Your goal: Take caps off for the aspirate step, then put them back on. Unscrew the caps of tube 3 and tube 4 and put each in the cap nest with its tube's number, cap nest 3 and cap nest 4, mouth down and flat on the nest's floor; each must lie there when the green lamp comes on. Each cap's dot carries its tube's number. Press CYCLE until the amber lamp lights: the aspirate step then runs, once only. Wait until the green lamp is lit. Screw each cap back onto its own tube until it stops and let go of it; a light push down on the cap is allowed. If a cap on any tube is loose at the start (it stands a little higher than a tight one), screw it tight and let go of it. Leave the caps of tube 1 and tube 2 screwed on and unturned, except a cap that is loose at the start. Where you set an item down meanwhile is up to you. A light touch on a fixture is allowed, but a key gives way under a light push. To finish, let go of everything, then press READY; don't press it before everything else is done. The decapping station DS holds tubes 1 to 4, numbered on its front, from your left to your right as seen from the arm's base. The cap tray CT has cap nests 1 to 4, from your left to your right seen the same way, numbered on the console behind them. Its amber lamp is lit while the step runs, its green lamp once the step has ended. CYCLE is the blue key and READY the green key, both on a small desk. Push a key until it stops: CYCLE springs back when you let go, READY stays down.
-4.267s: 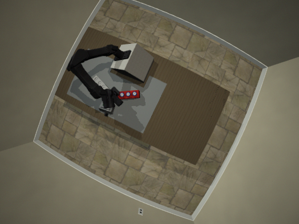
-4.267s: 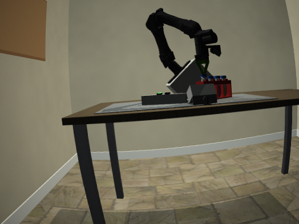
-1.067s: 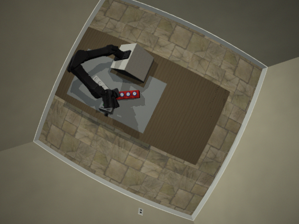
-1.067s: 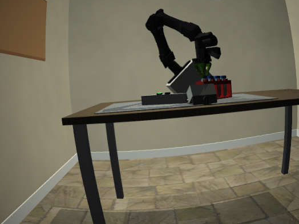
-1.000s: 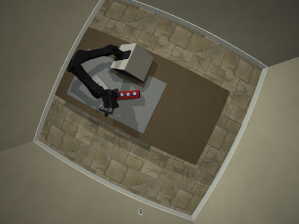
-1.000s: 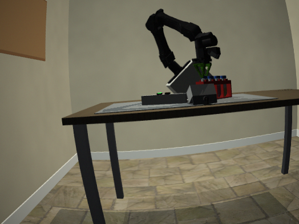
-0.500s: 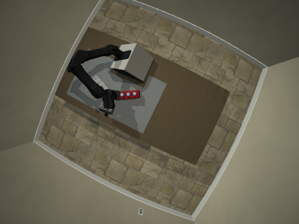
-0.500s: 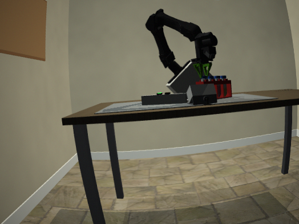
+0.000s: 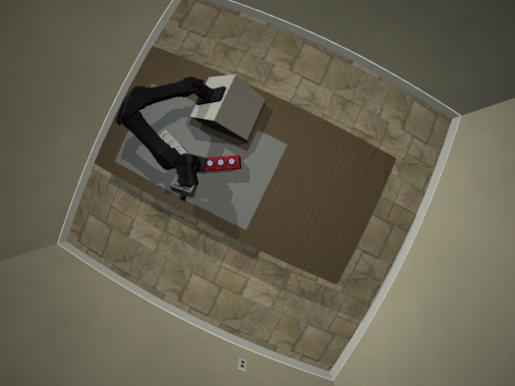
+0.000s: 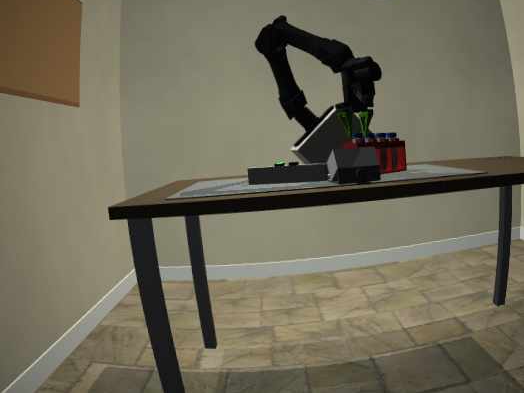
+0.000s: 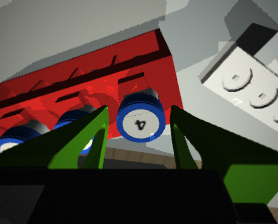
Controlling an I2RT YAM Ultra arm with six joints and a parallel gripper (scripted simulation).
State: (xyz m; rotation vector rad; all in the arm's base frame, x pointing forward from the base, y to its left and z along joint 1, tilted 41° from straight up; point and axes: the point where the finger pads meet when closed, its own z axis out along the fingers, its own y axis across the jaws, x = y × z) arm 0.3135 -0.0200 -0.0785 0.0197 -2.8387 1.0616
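The cap 4 is right at my hand. Round my hand: blue key: 110 mm ahead, 50 mm to the right, 50 mm below; cap 3: 50 mm to the left, 20 mm behind; cap 2: 100 mm to the left, 40 mm behind.
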